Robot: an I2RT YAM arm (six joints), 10 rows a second.
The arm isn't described. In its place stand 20 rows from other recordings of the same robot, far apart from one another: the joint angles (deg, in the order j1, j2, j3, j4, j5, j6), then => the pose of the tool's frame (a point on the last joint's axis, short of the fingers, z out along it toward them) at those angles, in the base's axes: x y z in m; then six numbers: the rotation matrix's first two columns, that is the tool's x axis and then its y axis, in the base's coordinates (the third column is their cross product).
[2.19, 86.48, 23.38, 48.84, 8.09, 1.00] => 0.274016, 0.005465, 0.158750, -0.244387, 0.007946, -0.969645, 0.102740, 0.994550, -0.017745
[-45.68, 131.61, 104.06, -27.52, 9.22, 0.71] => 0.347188, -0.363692, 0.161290, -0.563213, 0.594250, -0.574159, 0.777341, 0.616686, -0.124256
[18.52, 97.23, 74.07, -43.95, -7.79, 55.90] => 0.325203, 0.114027, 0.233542, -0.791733, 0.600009, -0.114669, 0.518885, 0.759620, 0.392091
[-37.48, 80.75, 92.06, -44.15, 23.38, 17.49] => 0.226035, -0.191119, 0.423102, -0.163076, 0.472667, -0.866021, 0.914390, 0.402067, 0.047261
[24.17, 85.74, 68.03, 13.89, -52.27, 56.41] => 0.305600, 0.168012, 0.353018, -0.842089, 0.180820, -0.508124, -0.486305, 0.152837, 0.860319
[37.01, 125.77, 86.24, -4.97, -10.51, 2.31] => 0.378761, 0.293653, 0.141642, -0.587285, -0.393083, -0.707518, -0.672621, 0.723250, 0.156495
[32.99, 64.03, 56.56, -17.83, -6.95, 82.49] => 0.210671, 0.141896, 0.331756, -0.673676, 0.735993, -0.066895, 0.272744, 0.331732, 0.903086
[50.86, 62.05, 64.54, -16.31, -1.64, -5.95] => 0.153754, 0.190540, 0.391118, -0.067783, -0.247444, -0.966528, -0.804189, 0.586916, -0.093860
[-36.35, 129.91, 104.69, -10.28, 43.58, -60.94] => 0.402519, -0.326691, 0.207943, -0.997607, -0.052047, -0.045515, 0.019286, 0.422684, -0.906072
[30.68, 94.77, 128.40, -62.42, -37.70, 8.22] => 0.248841, 0.172947, 0.513028, -0.533557, -0.185015, -0.825279, -0.796536, 0.437971, 0.416788
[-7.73, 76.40, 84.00, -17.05, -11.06, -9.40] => 0.298483, -0.033623, 0.444088, -0.151444, -0.141206, -0.978328, -0.081334, 0.988168, -0.130035
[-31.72, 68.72, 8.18, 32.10, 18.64, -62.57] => 0.157044, -0.110445, 0.124384, -0.840986, -0.468893, -0.269967, -0.019929, 0.525470, -0.850579
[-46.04, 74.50, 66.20, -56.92, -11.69, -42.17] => 0.176074, -0.172193, 0.293066, -0.900750, -0.013003, -0.434143, 0.055644, 0.987860, -0.145036
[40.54, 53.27, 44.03, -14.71, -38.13, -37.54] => 0.142864, 0.151115, 0.303562, 0.328210, -0.349976, -0.877380, -0.933411, 0.022408, -0.358109
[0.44, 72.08, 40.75, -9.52, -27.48, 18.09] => 0.258975, 0.018417, 0.219494, -0.732225, 0.269861, -0.625317, -0.135164, 0.842306, 0.521777
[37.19, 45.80, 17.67, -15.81, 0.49, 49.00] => 0.127020, 0.095997, 0.164117, -0.815135, 0.328840, -0.476885, 0.023867, 0.841616, 0.539548
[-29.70, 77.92, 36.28, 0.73, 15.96, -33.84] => 0.229251, -0.142032, 0.182831, -0.838271, -0.138242, -0.527438, 0.228814, 0.788840, -0.570416
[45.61, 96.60, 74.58, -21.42, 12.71, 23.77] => 0.270661, 0.265290, 0.264757, -0.676123, -0.128606, -0.725478, -0.341804, 0.927032, 0.154215
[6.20, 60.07, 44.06, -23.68, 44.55, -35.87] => 0.218219, -0.001415, 0.268934, -0.783857, -0.505180, -0.361055, 0.000511, 0.580939, -0.813947
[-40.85, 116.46, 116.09, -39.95, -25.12, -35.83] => 0.360873, -0.292068, 0.339524, -0.600179, -0.181712, -0.778952, -0.004868, 0.974665, -0.223617
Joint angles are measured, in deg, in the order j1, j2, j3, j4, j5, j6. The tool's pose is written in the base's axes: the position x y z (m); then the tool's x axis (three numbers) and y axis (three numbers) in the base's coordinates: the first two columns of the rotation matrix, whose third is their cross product. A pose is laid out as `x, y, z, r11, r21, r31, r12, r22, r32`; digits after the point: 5 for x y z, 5 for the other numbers.
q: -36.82 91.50 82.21 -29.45 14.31 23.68
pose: 0.28532, -0.22460, 0.32918, -0.16356, 0.60859, -0.77644, 0.87435, 0.45394, 0.17162
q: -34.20 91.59 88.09 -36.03 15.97 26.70
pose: 0.29142, -0.20989, 0.35345, -0.14862, 0.62330, -0.76773, 0.87610, 0.44307, 0.19011
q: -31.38 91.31 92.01 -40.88 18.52 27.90
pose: 0.29515, -0.19326, 0.37090, -0.15881, 0.61658, -0.77111, 0.87720, 0.44654, 0.17639
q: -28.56 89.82 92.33 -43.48 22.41 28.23
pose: 0.29392, -0.17544, 0.37807, -0.17874, 0.59516, -0.78348, 0.88455, 0.44589, 0.13692
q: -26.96 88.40 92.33 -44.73 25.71 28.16
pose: 0.29002, -0.16484, 0.38474, -0.18255, 0.56991, -0.80117, 0.89305, 0.43696, 0.10734
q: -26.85 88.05 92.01 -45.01 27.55 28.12
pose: 0.28779, -0.16414, 0.38480, -0.18135, 0.56017, -0.80828, 0.90380, 0.41891, 0.08755
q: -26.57 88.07 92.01 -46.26 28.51 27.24
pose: 0.28688, -0.16247, 0.38316, -0.21100, 0.55523, -0.80449, 0.90573, 0.42057, 0.05272
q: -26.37 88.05 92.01 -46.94 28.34 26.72
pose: 0.28668, -0.16098, 0.38231, -0.22990, 0.55568, -0.79898, 0.90175, 0.43042, 0.03988
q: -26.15 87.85 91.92 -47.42 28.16 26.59
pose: 0.28599, -0.15913, 0.38221, -0.23921, 0.55707, -0.79527, 0.89874, 0.43702, 0.03579
